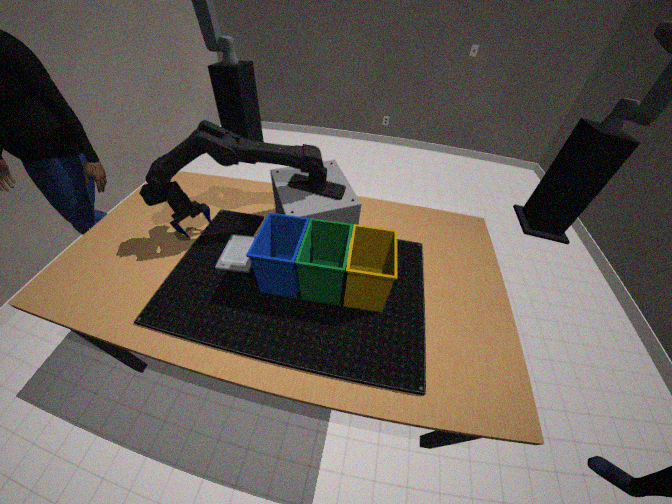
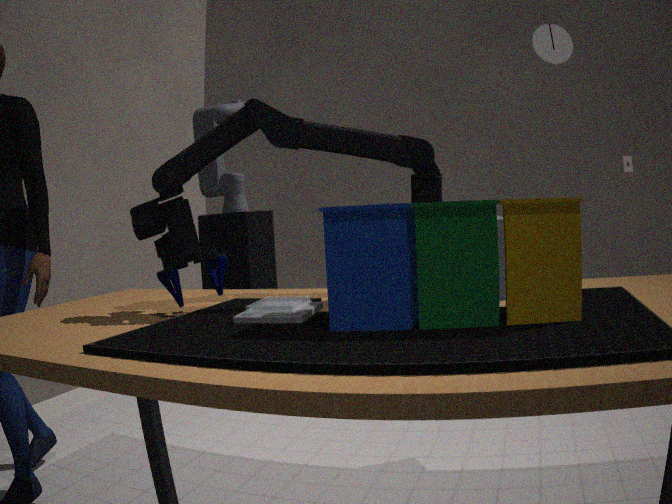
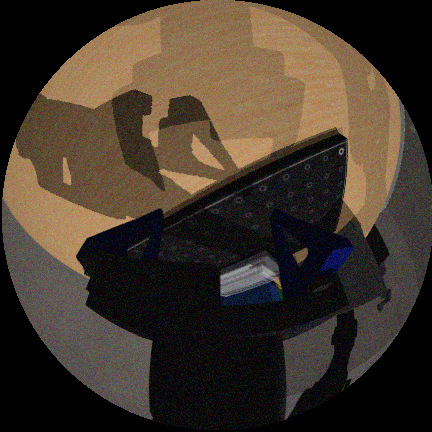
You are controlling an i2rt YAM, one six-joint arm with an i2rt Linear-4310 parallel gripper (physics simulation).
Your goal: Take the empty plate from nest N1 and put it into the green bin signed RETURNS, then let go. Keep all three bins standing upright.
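Places are measured from the arm's base along level axes (x ahead, y left, z up), in centimetres.
Pixels of known places: gripper, between the fingertips: (image 1: 200,230) (image 2: 201,301) (image 3: 216,214); arm's base, origin of its link: (image 1: 317,187).
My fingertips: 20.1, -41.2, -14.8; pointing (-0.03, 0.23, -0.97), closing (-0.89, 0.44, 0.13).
Note:
Ahead of a thing's pixels: the offset from my fingertips to its top centre, as dx, dy, dz. Level surfaces: height alone.
A pale, flat plate @[+4.8, +20.0, +1.0] (image 1: 238,248) (image 2: 284,303) (image 3: 250,274) lies on a low, light nest at the left of the bins; any N1 mark is too small to read. My gripper (image 1: 198,229) (image 2: 200,300) (image 3: 216,214) is open and empty, above the table near the mat's back left edge, left of the plate and apart from it. The green bin @[+7.3, +52.5, +16.4] (image 1: 322,283) (image 2: 457,265) stands upright between the blue bin @[+8.6, +39.4, +16.4] (image 1: 277,277) (image 2: 369,271) (image 3: 252,295) and the yellow bin @[+5.9, +65.7, +16.4] (image 1: 366,291) (image 2: 542,260), both upright. No RETURNS sign shows.
The bins and plate are on a black mat @[dz -1.6] (image 1: 260,336) (image 2: 244,355) (image 3: 300,190) on a wooden table @[dz -2.9] (image 1: 461,325). The blue bin stands close beside the plate's right side. The arm's grey base block (image 1: 317,205) is behind the bins. A person (image 1: 32,97) (image 2: 16,162) stands at the left.

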